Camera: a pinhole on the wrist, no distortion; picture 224 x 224 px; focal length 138.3 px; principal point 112.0 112.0 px. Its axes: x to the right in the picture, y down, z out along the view. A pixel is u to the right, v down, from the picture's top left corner.
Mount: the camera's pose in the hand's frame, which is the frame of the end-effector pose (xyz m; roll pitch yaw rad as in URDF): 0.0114 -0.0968 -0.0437 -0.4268 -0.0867 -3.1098
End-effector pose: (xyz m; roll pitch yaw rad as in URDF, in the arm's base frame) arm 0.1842 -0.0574 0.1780 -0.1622 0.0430 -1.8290
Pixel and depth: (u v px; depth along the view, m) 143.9 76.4 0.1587
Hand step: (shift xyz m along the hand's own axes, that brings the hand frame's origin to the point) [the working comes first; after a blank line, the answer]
In the camera's frame: 0.0366 -0.0409 0.1587

-0.0102 -0.1260 0.1202
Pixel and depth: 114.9 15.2 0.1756
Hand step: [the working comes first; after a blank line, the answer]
In the camera's frame: 0.0037 -0.1229 0.1756

0.0247 -0.0572 0.1666
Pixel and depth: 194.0 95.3 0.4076
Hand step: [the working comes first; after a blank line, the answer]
In the camera's frame: 0.2417 -0.0492 0.4076

-0.1914 -0.2272 0.3672
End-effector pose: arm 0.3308 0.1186 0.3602 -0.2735 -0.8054 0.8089
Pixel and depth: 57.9 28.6 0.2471
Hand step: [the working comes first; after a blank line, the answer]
In the camera's frame: -0.0967 -0.1490 0.2471

0.1314 -0.0596 0.2335
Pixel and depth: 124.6 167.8 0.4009
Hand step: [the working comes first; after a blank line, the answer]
In the camera's frame: 0.0365 0.1618 0.4009

0.0108 -0.4102 0.2563
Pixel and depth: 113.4 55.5 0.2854
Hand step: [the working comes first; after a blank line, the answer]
In the camera's frame: 0.0029 -0.1166 0.2854

0.0356 -0.1080 0.2635
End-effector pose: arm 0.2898 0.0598 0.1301 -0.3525 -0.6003 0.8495
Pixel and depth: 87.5 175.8 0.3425
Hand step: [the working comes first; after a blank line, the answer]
In the camera's frame: -0.0607 0.1580 0.3425

0.1022 -0.3797 0.1965
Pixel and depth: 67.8 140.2 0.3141
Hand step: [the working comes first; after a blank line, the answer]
In the camera's frame: -0.1004 0.0640 0.3141

0.1398 -0.2811 0.2060
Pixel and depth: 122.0 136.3 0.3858
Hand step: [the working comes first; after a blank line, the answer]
In the camera's frame: 0.0279 0.0678 0.3858

0.0186 -0.3181 0.2806
